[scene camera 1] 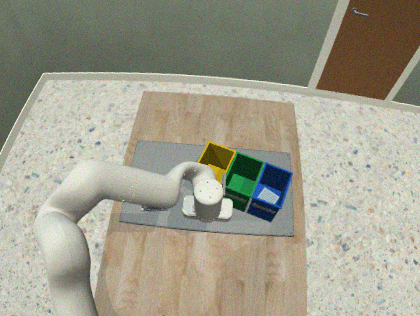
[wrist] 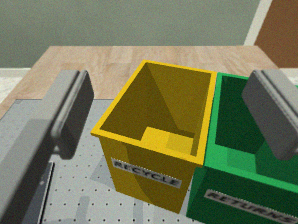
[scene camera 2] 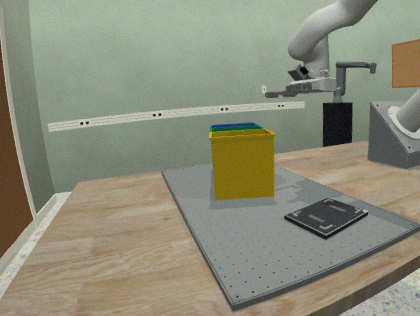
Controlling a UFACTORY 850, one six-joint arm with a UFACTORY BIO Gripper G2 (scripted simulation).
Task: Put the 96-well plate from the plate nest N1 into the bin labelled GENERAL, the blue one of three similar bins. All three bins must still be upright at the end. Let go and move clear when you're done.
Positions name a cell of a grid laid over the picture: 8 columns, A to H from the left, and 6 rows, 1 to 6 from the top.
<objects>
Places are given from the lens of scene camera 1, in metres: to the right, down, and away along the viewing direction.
yellow bin (scene camera 1: E4): 0.04, 0.00, 1.36
green bin (scene camera 1: E4): 0.16, 0.06, 1.37
blue bin (scene camera 1: F4): 0.29, 0.09, 1.31
</objects>
